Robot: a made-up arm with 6 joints.
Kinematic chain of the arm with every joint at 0, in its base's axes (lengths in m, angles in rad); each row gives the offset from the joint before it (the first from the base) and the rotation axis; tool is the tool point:
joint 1: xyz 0 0 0.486 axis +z
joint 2: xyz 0 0 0 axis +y
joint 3: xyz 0 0 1.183 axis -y
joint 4: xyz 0 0 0 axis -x
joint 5: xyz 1.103 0 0 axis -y
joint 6: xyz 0 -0.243 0 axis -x
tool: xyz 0 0 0
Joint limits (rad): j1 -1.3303..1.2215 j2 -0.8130..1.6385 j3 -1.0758..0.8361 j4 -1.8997..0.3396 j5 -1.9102..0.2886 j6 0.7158..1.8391
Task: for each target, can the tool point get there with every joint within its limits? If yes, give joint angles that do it. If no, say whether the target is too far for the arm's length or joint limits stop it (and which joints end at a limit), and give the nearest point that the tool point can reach.
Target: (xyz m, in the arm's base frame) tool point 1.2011 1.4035 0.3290
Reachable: yes | joints 0.9737 1.0411 0.4131 -0.5734 -0.6087 1.3363
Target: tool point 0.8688 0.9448 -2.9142
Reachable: no: too far | nearest point 0.8227 0.8946 -0.7229 | short by 2.192 m
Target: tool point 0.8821 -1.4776 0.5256
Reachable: yes | joints -1.0416 0.8372 0.3244 -1.6347 -1.1253 1.2659
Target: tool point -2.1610 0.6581 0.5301
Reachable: no: joint limits stop it (at a limit: joint 1, joint 2, joint 3) | nearest point -0.1759 -0.1744 0.0564 | short by 2.204 m
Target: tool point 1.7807 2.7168 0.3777
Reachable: no: too far | nearest point 1.1928 1.8199 0.4135 | short by 1.073 m
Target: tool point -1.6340 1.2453 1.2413
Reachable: no: joint limits stop it (at a limit: joint 2, joint 3, joint 4) | nearest point -0.8363 0.6374 2.3924 | short by 1.527 m
